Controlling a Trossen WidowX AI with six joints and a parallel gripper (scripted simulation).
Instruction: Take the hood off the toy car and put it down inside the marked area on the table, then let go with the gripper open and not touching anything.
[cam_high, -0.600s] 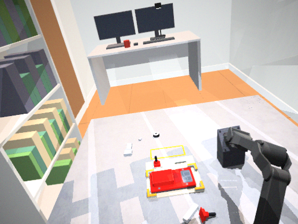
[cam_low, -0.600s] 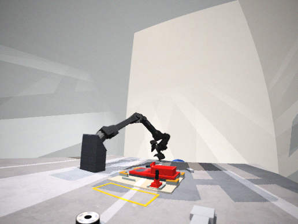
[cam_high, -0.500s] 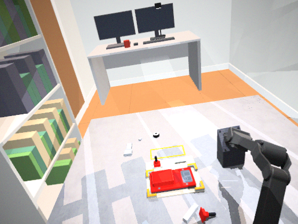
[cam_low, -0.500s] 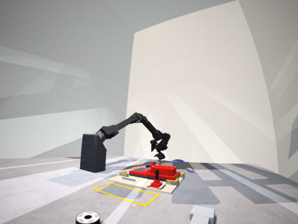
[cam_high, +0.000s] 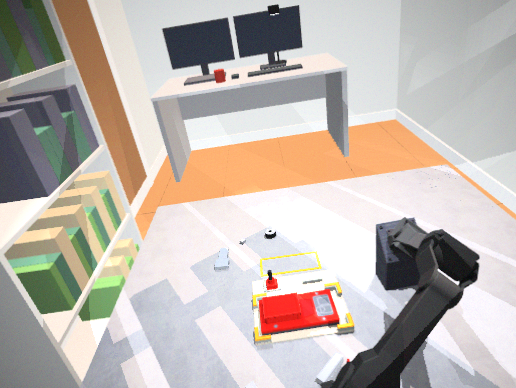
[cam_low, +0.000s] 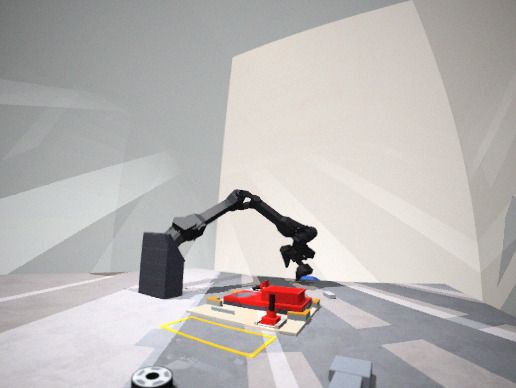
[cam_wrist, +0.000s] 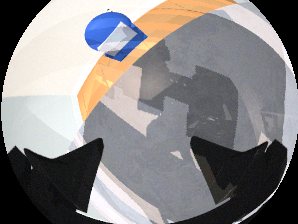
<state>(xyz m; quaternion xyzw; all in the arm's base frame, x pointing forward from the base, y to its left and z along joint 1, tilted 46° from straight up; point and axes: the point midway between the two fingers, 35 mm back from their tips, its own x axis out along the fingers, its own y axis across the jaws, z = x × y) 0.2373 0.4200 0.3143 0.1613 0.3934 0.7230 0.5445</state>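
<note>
Right now my gripper tip is 46 cm to the left of the red hood, 11 cm short of it and 1 cm below it.
</note>
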